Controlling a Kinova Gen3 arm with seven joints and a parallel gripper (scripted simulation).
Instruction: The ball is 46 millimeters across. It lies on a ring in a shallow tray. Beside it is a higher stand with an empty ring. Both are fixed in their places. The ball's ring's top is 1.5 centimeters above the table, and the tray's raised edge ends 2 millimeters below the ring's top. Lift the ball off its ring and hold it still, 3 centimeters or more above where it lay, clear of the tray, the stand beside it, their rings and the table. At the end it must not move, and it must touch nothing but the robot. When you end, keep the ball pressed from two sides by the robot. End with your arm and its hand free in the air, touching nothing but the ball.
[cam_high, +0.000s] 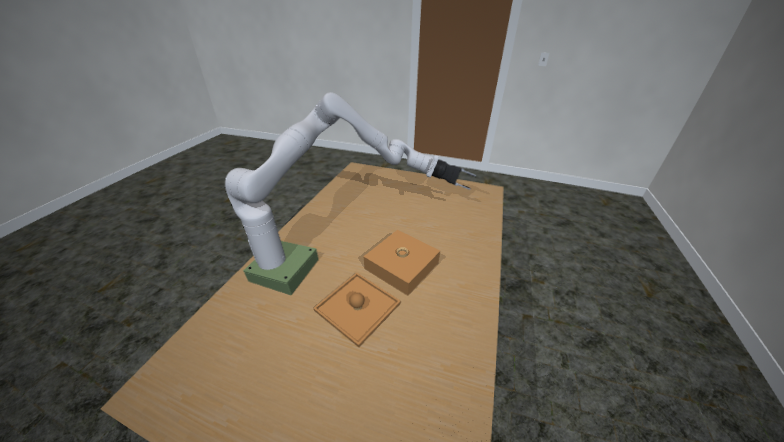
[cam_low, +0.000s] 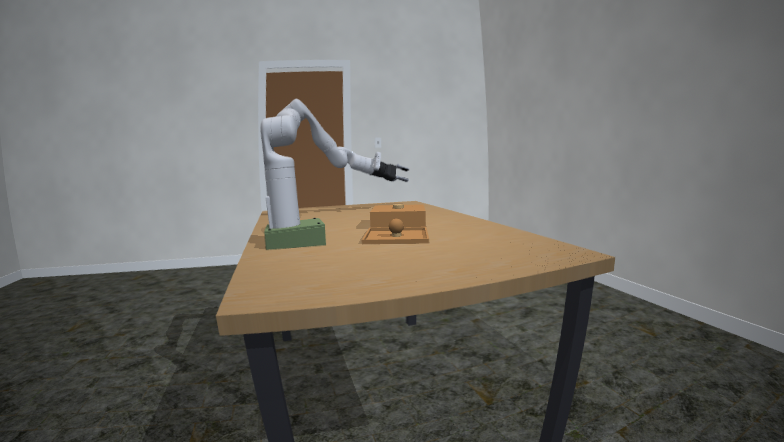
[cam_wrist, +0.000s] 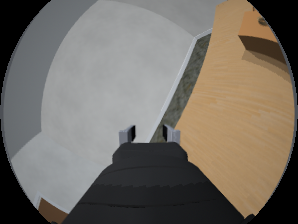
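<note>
My gripper is now 640 mm to the left of the ball, 170 mm past it and 140 mm above it. From my hand the other things lie so: tray 640 mm to the right, 170 mm behind, 160 mm below; stand 420 mm to the right, 120 mm below, 110 mm behind.
</note>
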